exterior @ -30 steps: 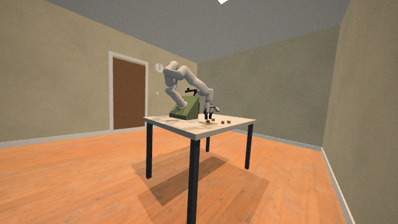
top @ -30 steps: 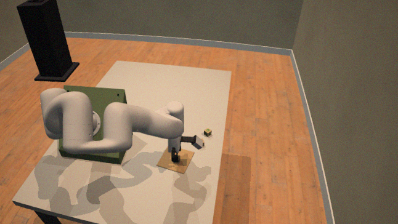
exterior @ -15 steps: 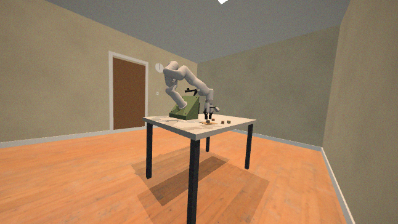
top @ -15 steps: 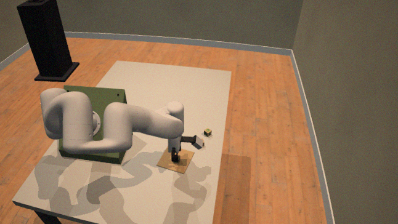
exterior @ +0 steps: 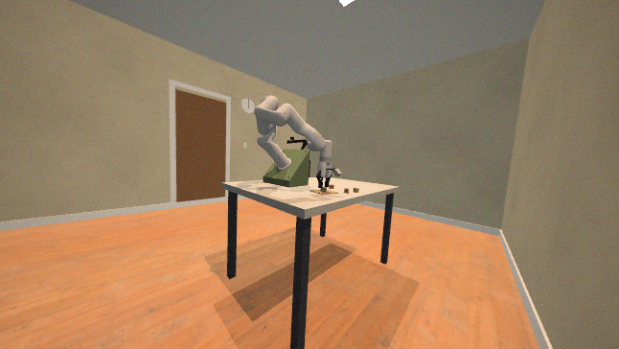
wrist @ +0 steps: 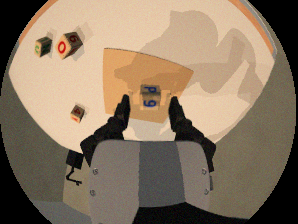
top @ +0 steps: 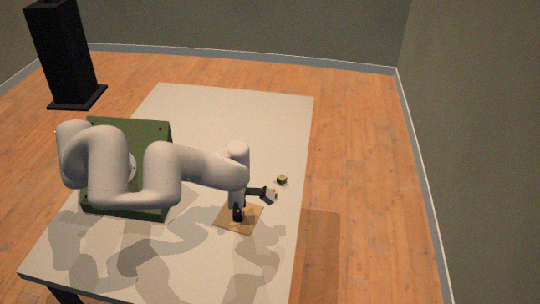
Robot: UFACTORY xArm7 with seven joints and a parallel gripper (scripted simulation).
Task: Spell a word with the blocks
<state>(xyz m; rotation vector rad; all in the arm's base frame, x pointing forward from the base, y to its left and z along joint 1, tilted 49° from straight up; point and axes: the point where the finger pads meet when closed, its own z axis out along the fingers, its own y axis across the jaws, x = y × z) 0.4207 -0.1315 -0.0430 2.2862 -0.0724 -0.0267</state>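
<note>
Now: the tan mat 5 cm below my hand, 2 cm to the left of it and 1 cm behind it. Round my hand: red block (12 cm to the left, 11 cm ahead, 3 cm below).
</note>
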